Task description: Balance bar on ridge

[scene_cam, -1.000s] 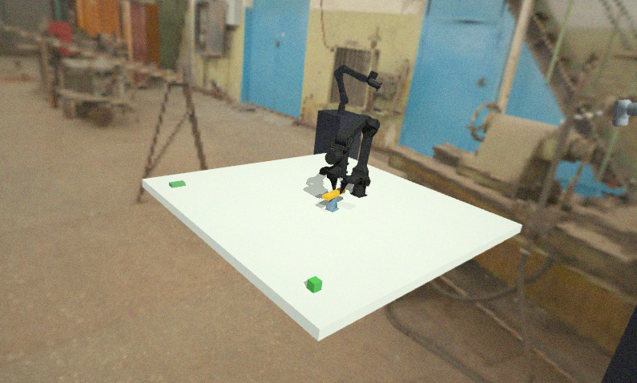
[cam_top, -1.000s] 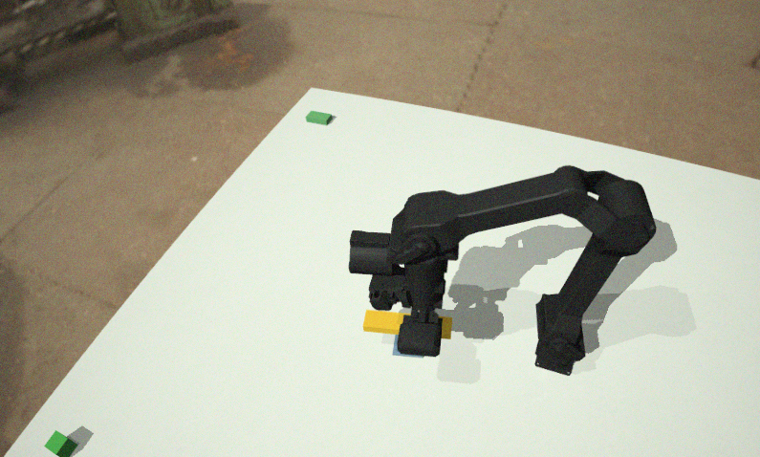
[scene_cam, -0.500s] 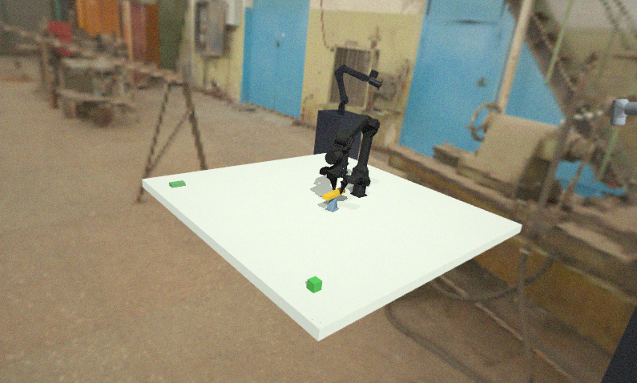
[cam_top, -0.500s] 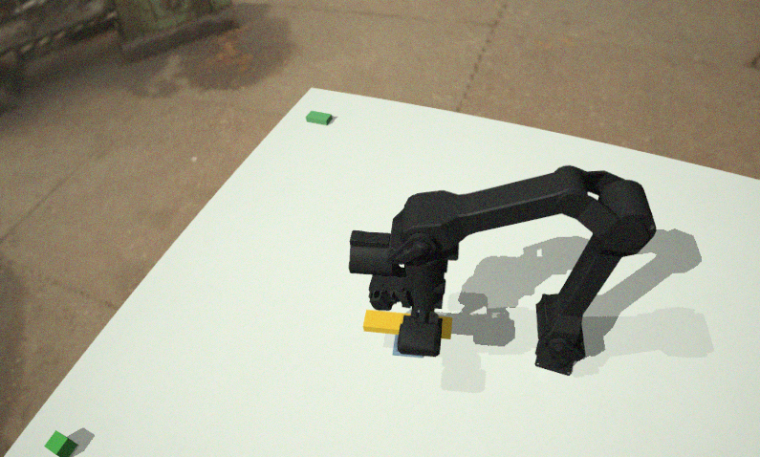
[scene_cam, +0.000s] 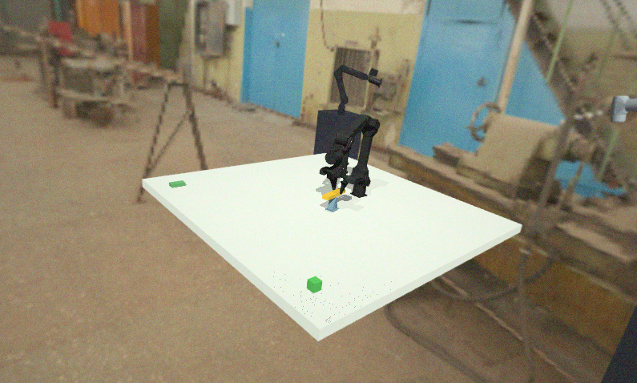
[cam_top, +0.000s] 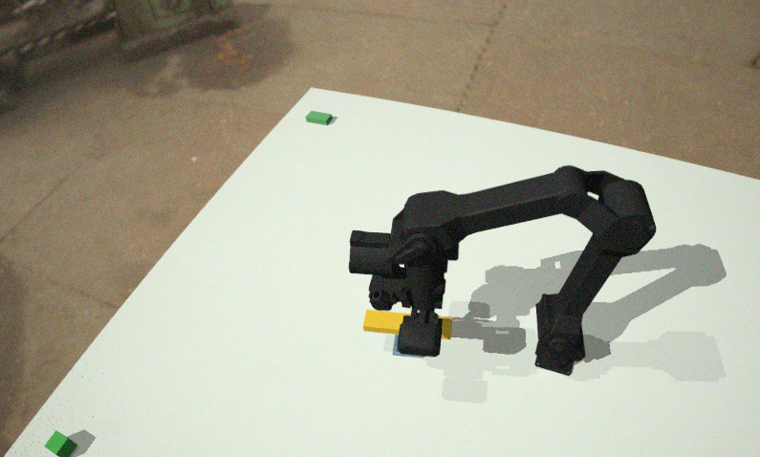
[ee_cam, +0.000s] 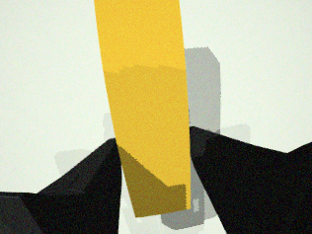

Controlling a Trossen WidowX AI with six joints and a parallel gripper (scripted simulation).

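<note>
The yellow bar is 30 mm ahead of my gripper tip and 10 mm to the left of it. Round my gripper tip: green cube (510 mm ahead, 440 mm to the left, 60 mm below); then flat green block (560 mm to the right, 510 mm ahead, 70 mm below).
</note>
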